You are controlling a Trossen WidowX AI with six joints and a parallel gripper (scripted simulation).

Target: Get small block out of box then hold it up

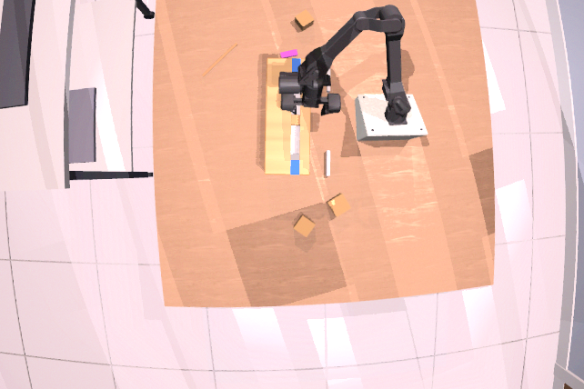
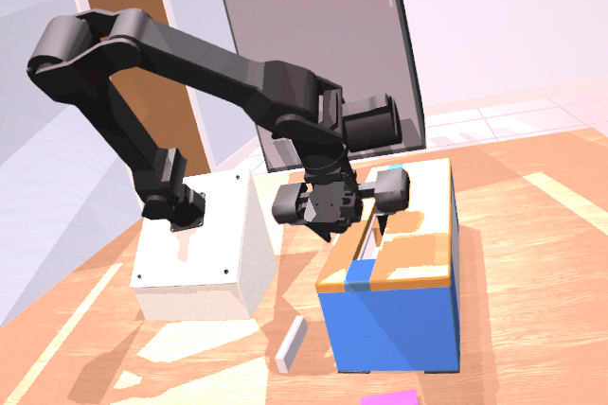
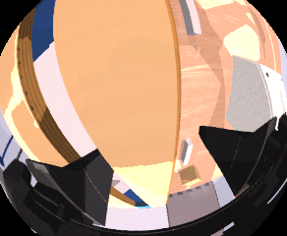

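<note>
The orange block lies 4 cm ahead of my gripper tip and 2 cm to the left of it. Also, from my gripper tip: thin stick: 29 cm ahead, 25 cm to the right, 9 cm below; then box: 3 cm below, 3 cm ahead, 1 cm to the left.
</note>
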